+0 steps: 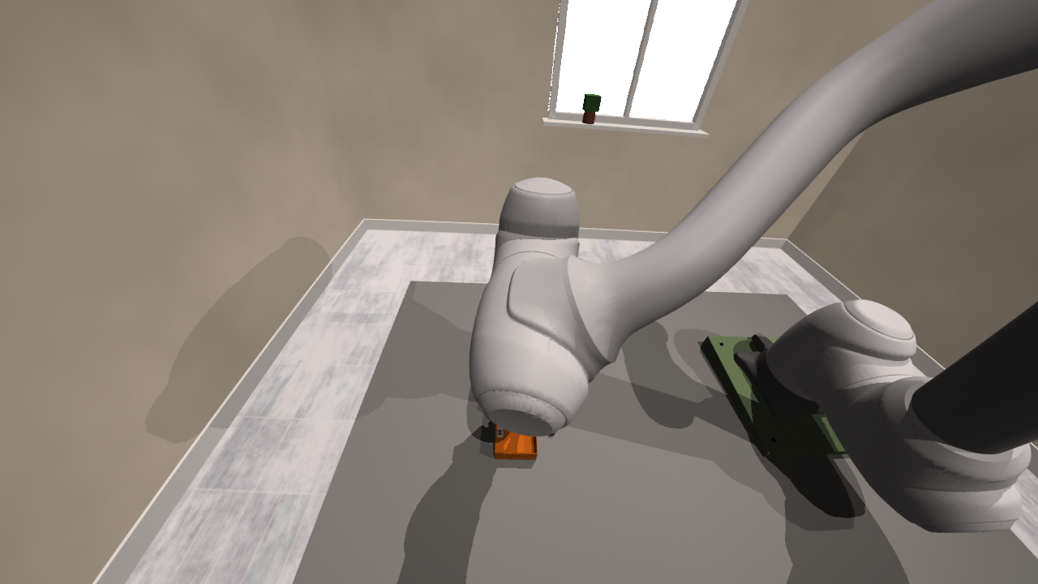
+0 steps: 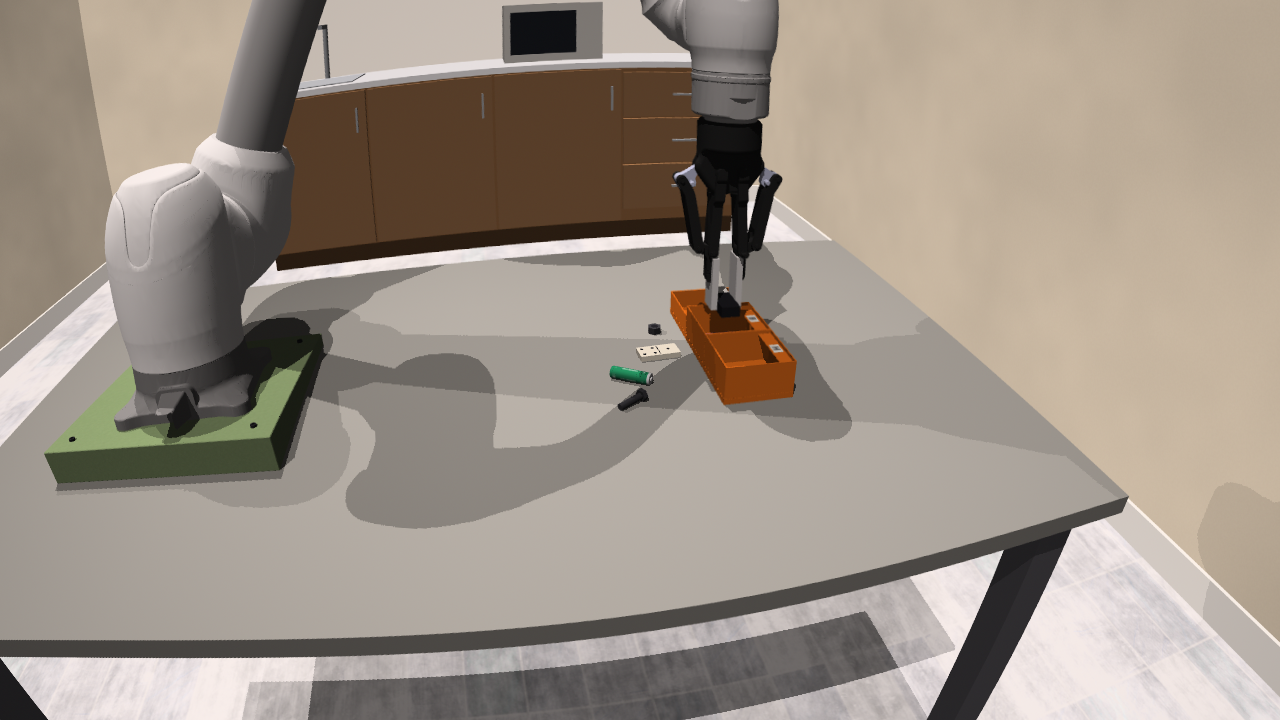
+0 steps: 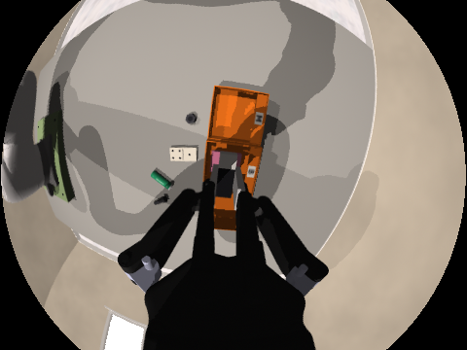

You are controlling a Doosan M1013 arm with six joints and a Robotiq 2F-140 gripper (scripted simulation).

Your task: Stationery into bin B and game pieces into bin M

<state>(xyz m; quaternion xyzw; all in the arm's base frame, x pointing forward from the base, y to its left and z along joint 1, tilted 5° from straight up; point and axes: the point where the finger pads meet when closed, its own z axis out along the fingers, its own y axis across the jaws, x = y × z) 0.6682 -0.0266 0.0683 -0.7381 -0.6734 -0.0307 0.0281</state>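
Right now the orange three-compartment bin is 1 cm ahead of my hand and 7 cm below it. From my hand the other things lie so: black-and-white eraser (1 cm to the left, 3 cm below); cream domino (8 cm behind, 1 cm to the left, 9 cm below); pink sticky-note pad (8 cm below).
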